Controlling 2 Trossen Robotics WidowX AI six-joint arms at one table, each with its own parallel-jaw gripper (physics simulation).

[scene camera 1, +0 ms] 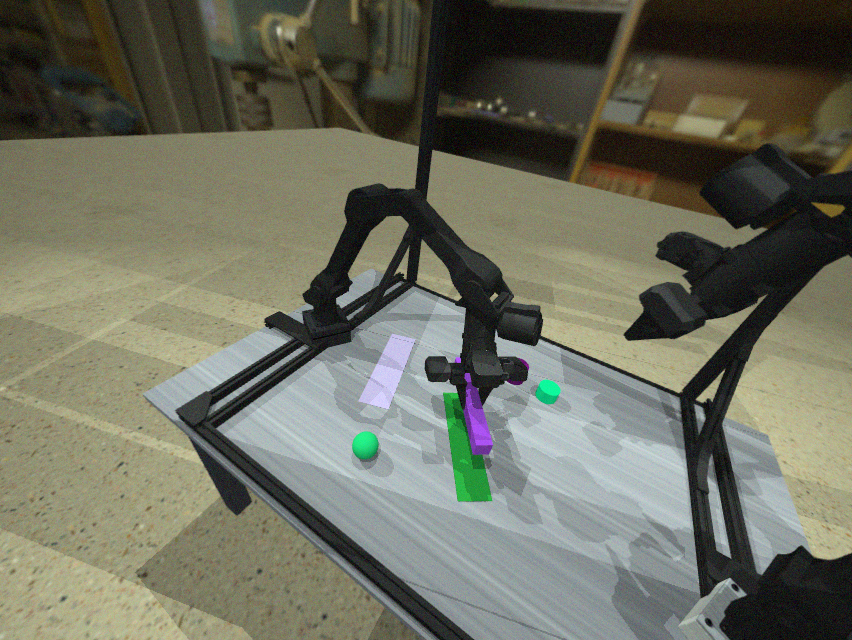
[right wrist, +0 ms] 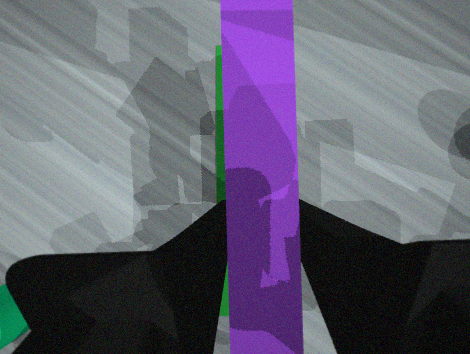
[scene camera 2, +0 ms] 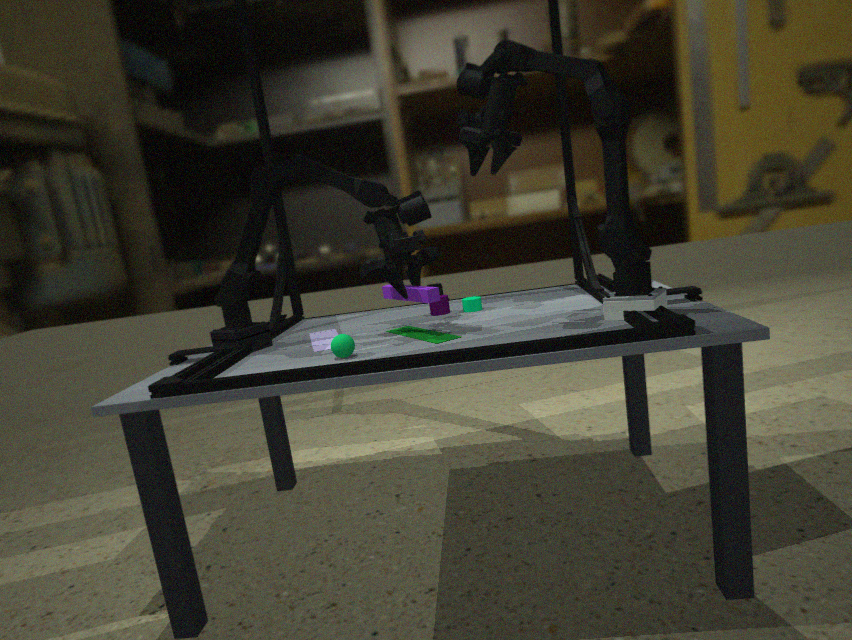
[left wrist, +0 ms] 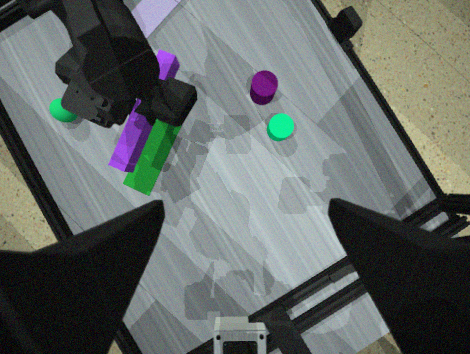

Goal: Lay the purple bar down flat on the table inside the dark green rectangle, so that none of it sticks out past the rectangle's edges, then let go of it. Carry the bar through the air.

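Places are measured from the left arm's base along level axes (x right, y back, z down), in centimetres.
Where they show: left gripper, fingertip midpoint: (scene camera 1: 644, 330) (scene camera 2: 483, 175) (left wrist: 246, 206); right gripper, fingertip midpoint: (scene camera 1: 471, 408) (right wrist: 258, 207) (scene camera 2: 412, 296) (left wrist: 144, 120); left arm's base, link origin: (scene camera 2: 634, 292); right arm's base, link origin: (scene camera 1: 325, 317) (scene camera 2: 238, 326).
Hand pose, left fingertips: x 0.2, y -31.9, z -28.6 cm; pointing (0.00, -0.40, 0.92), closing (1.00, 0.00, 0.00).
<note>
Each offset is from my left fingertips to the top centre of the thing. "spot": to the spot under its first point.
The purple bar @(dx -15.9, dy -13.8, dz +22.4 cm) (scene camera 1: 478, 428) (scene camera 2: 411, 294) (left wrist: 129, 147) (right wrist: 260, 125) hangs in the air, roughly level, above the table. My right gripper (scene camera 1: 473, 403) (scene camera 2: 409, 290) (right wrist: 258, 207) is shut on it near its middle. The dark green rectangle @(spot: dx -21.0, dy -2.7, dz +33.2 cm) (scene camera 1: 472, 486) (scene camera 2: 423, 335) (left wrist: 142, 177) (right wrist: 219, 90) lies on the table below, running nearly parallel to the bar. In the right wrist view a thin strip of it shows along the bar's left side; the bar hides the rest. My left gripper (scene camera 1: 643, 296) (scene camera 2: 484, 172) (left wrist: 246, 206) is open and empty, high above the table.
A pale lilac rectangle @(spot: dx -24.1, dy -34.9, dz +33.2 cm) (scene camera 1: 387, 372) (scene camera 2: 322, 340) (left wrist: 155, 15) lies left of the green one in scene camera 1. A green ball @(dx -36.4, dy -17.2, dz +28.4 cm) (scene camera 1: 365, 445) (scene camera 2: 343, 345) (left wrist: 60, 110), a dark purple cylinder @(dx +5.5, dy -21.0, dz +28.7 cm) (scene camera 2: 438, 305) (left wrist: 263, 87) and a teal cylinder @(dx +8.9, dy -12.9, dz +30.1 cm) (scene camera 1: 548, 391) (scene camera 2: 471, 303) (left wrist: 280, 127) stand around it.
</note>
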